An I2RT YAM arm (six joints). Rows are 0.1 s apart.
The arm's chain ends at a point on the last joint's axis. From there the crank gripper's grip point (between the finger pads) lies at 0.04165 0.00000 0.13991 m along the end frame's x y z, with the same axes.
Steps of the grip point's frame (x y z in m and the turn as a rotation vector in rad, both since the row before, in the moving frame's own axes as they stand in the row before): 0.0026, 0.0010, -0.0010, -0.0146, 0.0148, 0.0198; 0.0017, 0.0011, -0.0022, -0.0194, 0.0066, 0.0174; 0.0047, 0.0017, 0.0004, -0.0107, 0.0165, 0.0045; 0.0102, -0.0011, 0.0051, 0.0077, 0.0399, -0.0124; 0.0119, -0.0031, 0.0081, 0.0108, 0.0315, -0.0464; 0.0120, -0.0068, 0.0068, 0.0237, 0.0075, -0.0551
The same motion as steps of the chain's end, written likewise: 0.0006, -0.0019, -0.0003, -0.0146, 0.0148, 0.0198; 0.0008, -0.0023, -0.0019, -0.0194, 0.0066, 0.0174; 0.0024, 0.0000, 0.0011, -0.0107, 0.0165, 0.0045; 0.0047, 0.0005, 0.0069, 0.0077, 0.0399, -0.0124; 0.0076, 0.0004, 0.0095, 0.0108, 0.0315, -0.0464; 0.0111, -0.0012, 0.0072, 0.0237, 0.0075, -0.0551
